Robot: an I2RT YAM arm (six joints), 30 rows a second.
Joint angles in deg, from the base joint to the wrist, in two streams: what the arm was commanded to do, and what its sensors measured. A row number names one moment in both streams.
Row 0, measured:
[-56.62, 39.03, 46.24, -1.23, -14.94, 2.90]
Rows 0 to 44, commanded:
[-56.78, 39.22, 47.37, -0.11, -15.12, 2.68]
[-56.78, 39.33, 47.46, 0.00, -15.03, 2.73]
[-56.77, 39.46, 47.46, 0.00, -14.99, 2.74]
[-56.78, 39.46, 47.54, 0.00, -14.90, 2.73]
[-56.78, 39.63, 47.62, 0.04, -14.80, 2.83]
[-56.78, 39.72, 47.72, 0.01, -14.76, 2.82]
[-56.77, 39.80, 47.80, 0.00, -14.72, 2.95]
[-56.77, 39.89, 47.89, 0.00, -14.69, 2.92]
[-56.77, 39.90, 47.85, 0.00, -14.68, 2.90]
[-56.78, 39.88, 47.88, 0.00, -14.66, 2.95]
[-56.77, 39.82, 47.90, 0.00, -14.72, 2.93]
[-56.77, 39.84, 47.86, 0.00, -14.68, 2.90]
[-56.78, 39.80, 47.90, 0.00, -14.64, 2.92]
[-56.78, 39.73, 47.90, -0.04, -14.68, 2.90]
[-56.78, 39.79, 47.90, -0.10, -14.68, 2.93]
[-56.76, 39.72, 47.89, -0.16, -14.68, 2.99]
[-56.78, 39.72, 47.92, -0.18, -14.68, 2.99]
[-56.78, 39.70, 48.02, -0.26, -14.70, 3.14]
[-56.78, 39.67, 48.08, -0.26, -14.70, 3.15]
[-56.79, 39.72, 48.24, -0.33, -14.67, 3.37]
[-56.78, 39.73, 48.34, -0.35, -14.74, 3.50]
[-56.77, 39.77, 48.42, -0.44, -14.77, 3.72]
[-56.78, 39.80, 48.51, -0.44, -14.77, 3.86]
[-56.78, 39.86, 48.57, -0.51, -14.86, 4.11]
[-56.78, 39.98, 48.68, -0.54, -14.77, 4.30]
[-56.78, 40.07, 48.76, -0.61, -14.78, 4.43]
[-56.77, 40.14, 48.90, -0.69, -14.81, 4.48]
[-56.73, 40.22, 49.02, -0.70, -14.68, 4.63]
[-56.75, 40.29, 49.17, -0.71, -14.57, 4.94]
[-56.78, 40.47, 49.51, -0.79, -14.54, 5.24]
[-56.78, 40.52, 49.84, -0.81, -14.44, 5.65]
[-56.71, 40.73, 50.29, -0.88, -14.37, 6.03]
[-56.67, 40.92, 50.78, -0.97, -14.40, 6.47]
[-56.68, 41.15, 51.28, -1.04, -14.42, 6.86]
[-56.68, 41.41, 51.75, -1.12, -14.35, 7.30]
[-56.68, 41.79, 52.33, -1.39, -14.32, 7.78]
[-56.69, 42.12, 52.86, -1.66, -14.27, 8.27]
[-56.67, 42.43, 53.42, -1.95, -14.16, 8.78]
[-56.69, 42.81, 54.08, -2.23, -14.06, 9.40]
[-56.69, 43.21, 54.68, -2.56, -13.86, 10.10]
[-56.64, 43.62, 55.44, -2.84, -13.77, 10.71]
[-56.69, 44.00, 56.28, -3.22, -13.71, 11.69]
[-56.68, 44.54, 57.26, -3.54, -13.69, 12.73]
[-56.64, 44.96, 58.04, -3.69, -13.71, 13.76]
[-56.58, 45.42, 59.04, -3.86, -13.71, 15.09]
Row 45, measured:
[-56.62, 44.82, 56.05, -3.01, -14.33, 10.48]
